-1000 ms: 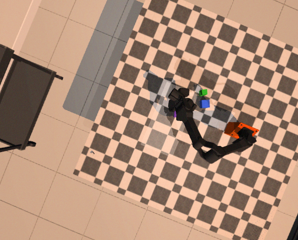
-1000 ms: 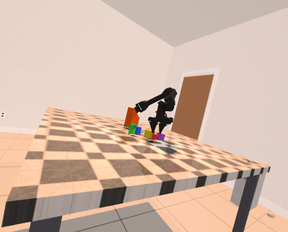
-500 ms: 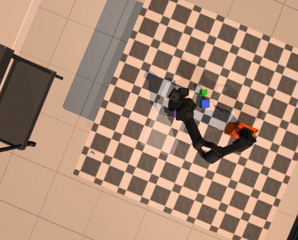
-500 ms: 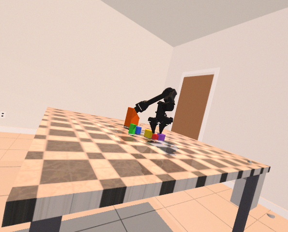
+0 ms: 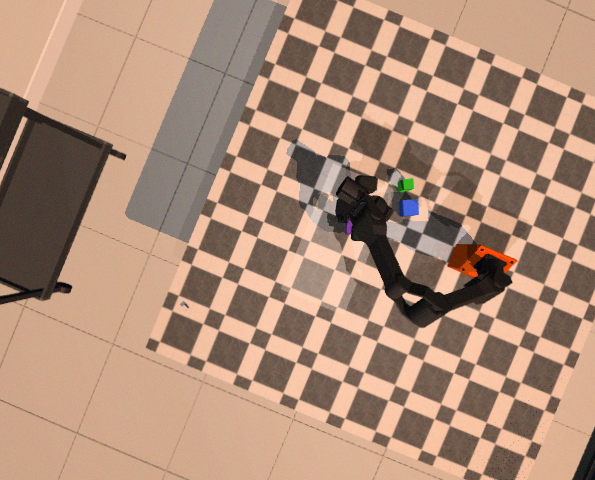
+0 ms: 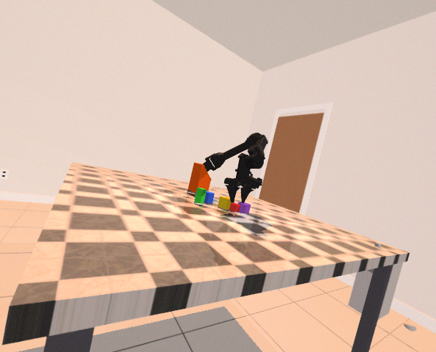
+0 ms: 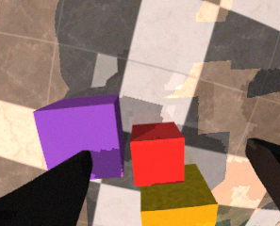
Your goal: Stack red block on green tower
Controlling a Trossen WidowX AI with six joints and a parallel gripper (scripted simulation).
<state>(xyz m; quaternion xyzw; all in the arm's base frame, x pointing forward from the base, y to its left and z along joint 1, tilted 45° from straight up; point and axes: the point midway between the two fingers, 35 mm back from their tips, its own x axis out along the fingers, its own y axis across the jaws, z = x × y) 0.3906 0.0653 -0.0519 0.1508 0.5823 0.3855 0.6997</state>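
Now: the red block 10 mm behind my gripper tip and 20 mm below it. Also, from my gripper tip: blue block 140 mm behind, 80 mm to the right, 20 mm below; yellow block 50 mm behind, 30 mm to the right, 20 mm below; purple block 10 mm behind, 50 mm to the left, 20 mm below.
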